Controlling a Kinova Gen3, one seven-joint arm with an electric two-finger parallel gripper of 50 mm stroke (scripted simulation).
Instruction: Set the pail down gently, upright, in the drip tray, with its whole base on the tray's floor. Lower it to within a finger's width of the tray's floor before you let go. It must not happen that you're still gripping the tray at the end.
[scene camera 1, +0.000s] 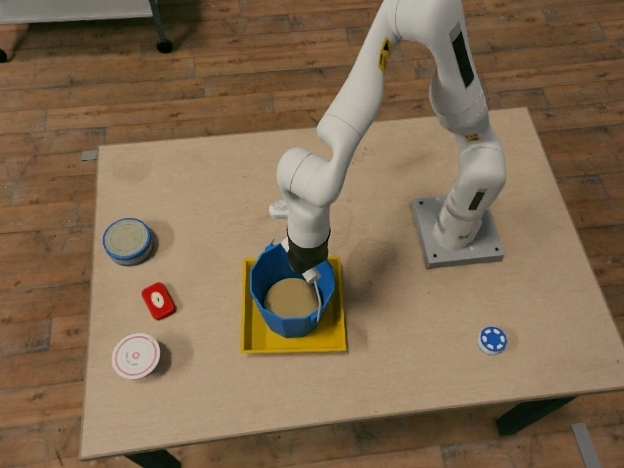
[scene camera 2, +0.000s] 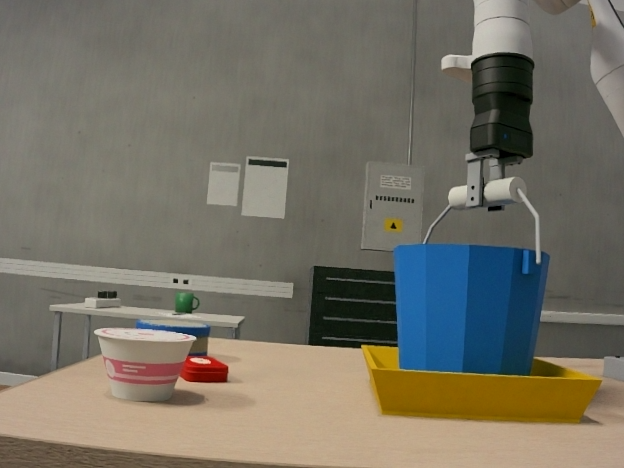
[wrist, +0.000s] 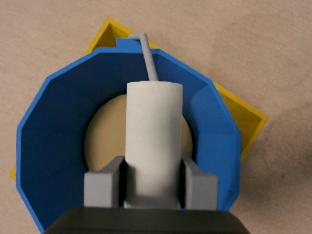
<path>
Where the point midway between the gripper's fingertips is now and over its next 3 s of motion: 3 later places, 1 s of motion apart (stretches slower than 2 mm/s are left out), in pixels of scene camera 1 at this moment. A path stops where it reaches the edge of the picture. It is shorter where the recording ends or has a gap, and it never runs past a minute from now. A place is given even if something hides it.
My gripper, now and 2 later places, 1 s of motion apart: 300, 263; 300, 262; 300, 250
</path>
